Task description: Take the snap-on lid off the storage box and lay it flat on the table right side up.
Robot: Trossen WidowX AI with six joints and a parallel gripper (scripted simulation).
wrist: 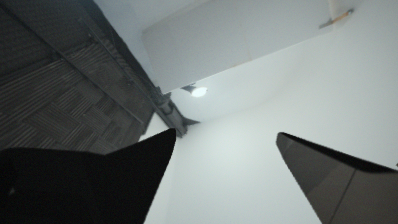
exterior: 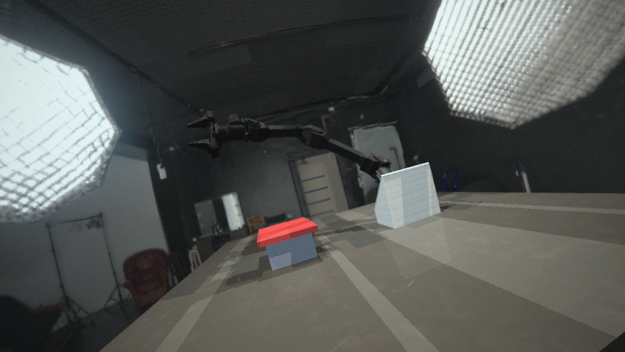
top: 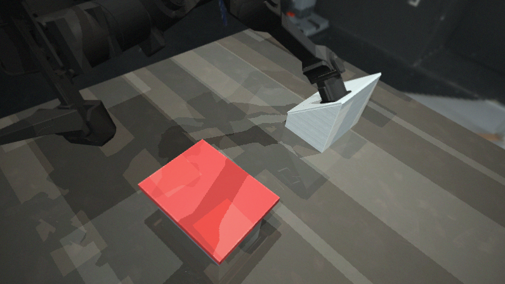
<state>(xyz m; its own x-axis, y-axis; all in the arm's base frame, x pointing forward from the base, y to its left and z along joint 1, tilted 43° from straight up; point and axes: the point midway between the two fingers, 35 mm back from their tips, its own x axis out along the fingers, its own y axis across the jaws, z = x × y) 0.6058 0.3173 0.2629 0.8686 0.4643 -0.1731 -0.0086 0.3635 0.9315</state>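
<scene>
Right now my gripper tip is 250 mm past the red lid, 50 mm to the left of it and 410 mm above it. Also, from my gripper tip: storage box (250 mm behind, 50 mm to the right, 460 mm below).
</scene>
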